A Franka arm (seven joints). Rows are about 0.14 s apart.
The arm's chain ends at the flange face. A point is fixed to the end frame.
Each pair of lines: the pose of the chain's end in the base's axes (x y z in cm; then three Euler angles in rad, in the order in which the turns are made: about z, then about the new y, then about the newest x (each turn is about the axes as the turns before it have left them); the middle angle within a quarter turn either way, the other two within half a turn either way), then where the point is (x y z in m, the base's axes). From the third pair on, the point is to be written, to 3 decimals.
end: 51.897 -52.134 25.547 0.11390 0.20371 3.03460
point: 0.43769 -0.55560 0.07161
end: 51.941 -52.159 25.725 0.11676 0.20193 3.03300
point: 0.43860 -0.55635 0.07328
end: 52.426 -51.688 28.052 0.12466 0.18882 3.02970
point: 0.446 -0.553 0.096
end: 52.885 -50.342 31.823 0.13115 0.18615 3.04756
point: 0.451 -0.536 0.133
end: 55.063 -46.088 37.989 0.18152 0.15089 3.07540
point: 0.480 -0.491 0.191
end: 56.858 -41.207 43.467 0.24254 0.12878 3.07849
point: 0.504 -0.445 0.244
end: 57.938 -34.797 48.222 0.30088 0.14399 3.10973
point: 0.512 -0.379 0.292
